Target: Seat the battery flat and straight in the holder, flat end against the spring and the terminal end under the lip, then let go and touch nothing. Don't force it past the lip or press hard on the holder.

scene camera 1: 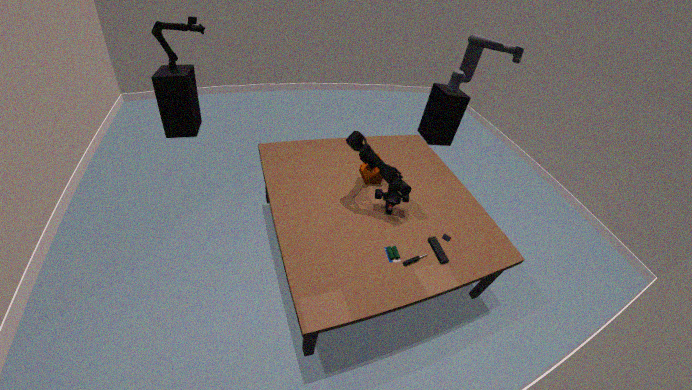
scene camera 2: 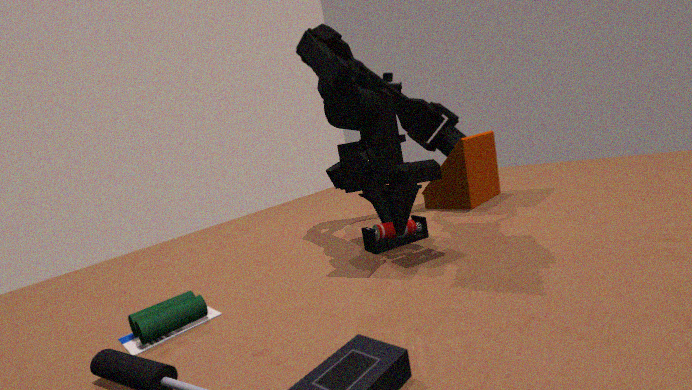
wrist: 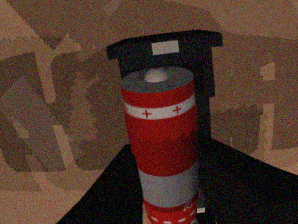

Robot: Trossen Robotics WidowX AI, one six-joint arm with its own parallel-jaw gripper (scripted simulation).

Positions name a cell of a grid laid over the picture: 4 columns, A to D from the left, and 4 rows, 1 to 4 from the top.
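There is my gripper (scene camera 2: C3), (wrist: C3), and I see it in both scene camera 2 and the wrist view.
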